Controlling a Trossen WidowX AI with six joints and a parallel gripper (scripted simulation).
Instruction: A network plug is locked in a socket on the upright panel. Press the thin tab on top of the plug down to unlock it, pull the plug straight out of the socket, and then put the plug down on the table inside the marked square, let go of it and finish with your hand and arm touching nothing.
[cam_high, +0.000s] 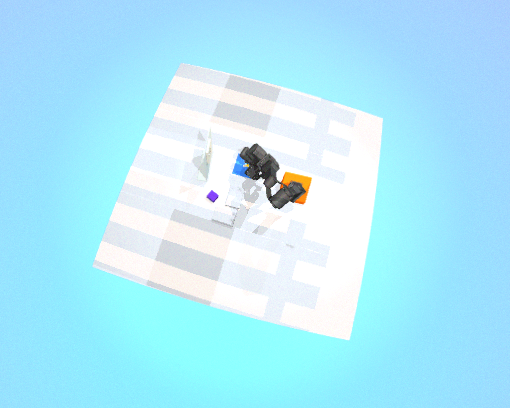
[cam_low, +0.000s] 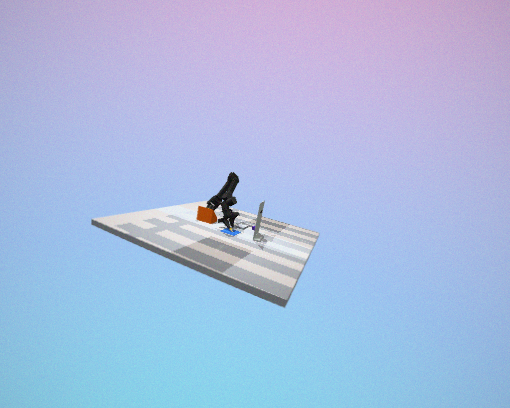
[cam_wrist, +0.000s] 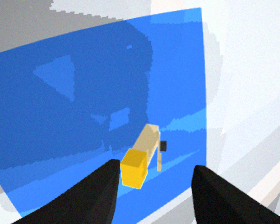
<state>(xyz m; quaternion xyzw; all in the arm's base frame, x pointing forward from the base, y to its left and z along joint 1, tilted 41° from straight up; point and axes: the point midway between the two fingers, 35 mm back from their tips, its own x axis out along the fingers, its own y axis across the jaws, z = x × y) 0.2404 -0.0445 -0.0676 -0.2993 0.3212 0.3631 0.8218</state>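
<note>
My gripper tip is now 1 cm short of the yellow network plug and 1 cm above it. Also, from my gripper tip: blue marked square (3 cm below); purple cube (12 cm ahead, 21 cm to the left, 1 cm below); cream panel (19 cm ahead, 5 cm to the left, 10 cm above).
</note>
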